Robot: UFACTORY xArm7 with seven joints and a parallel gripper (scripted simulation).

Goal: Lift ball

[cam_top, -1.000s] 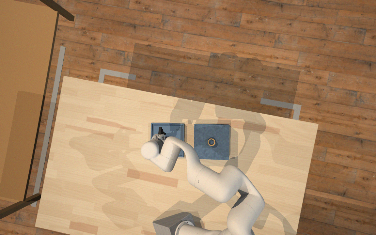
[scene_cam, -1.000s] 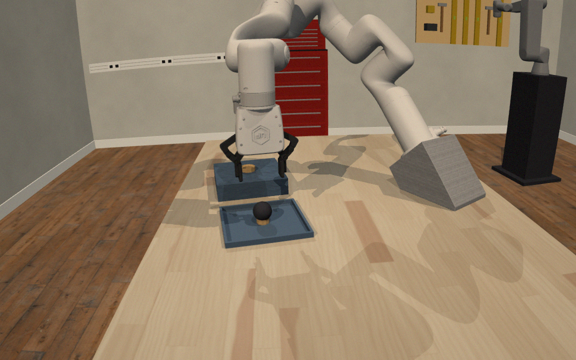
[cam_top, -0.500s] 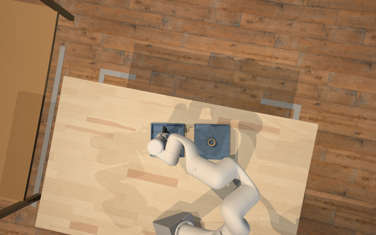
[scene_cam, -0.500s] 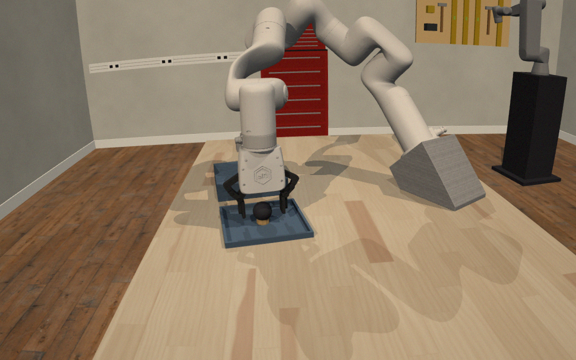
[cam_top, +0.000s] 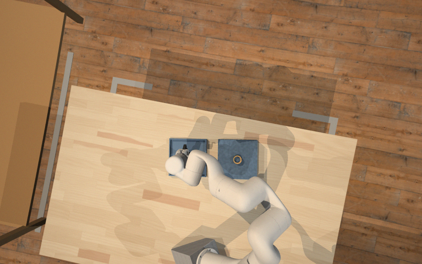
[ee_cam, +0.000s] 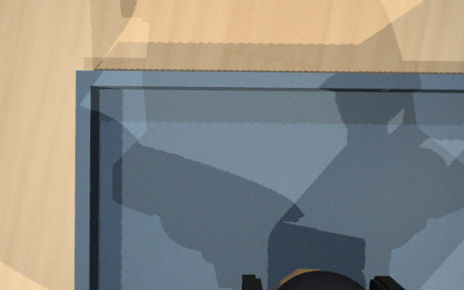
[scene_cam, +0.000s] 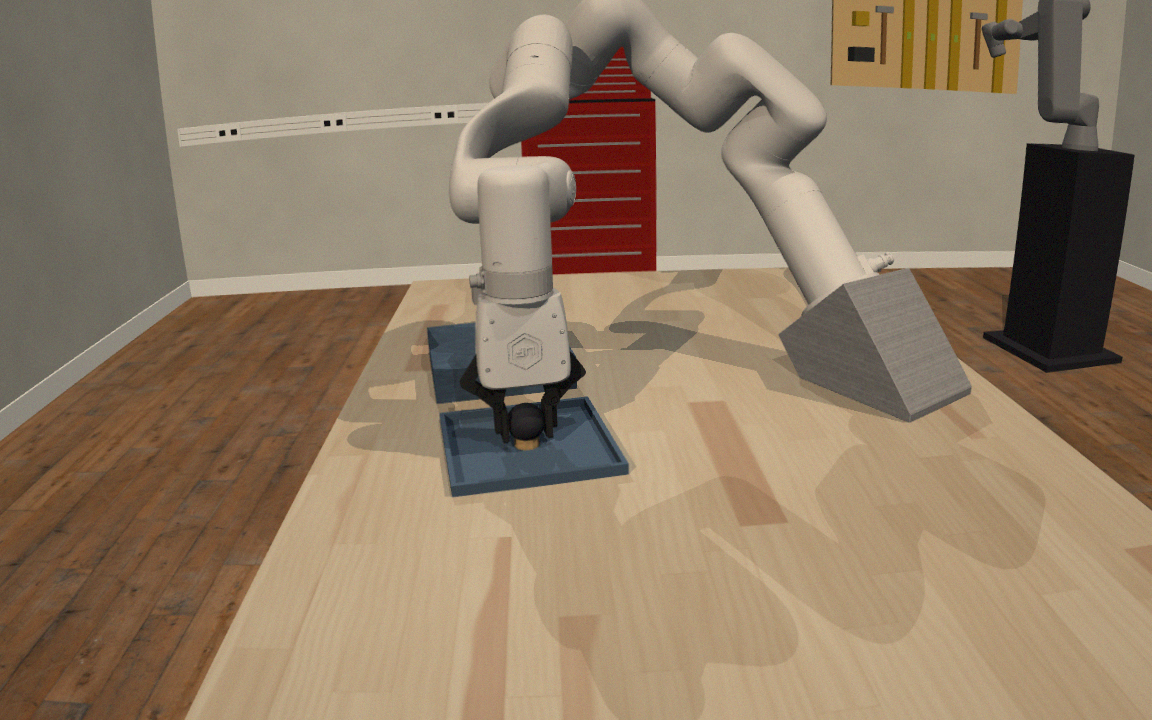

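The shallow blue tray is 30 mm below my hand. Also, from my hand: black ball: right at my hand.
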